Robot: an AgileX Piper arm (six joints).
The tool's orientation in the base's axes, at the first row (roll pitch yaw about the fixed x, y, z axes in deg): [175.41 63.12 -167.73]
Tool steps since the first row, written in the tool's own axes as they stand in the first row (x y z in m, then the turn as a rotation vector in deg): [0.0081 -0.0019 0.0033 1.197 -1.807 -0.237]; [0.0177 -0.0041 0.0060 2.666 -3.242 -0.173]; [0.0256 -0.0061 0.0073 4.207 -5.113 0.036]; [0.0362 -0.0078 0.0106 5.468 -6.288 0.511]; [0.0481 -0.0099 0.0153 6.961 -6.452 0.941]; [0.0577 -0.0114 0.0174 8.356 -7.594 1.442]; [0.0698 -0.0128 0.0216 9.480 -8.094 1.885]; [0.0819 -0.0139 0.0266 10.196 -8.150 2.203]
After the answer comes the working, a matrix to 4 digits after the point.
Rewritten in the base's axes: [-0.0002 -0.0017 -0.0088 -0.222 -1.911 -1.026]; [-0.0016 -0.0040 -0.0186 -0.412 -3.411 -2.417]; [-0.0034 -0.0064 -0.0263 -0.388 -5.297 -3.954]; [-0.0048 -0.0081 -0.0373 -0.210 -6.418 -5.335]; [-0.0054 -0.0100 -0.0502 -0.457 -6.604 -6.866]; [-0.0075 -0.0118 -0.0597 -0.325 -7.699 -8.378]; [-0.0088 -0.0132 -0.0725 -0.303 -8.168 -9.598]; [-0.0096 -0.0141 -0.0855 -0.333 -8.206 -10.382]
The tool's axes in the first row as the columns of a matrix, in the base's axes (rounded; the answer above uses it unrounded):
[-0.4418 -0.2816 0.8518]
[-0.0961 0.9589 0.2671]
[-0.8920 0.0362 -0.4507]

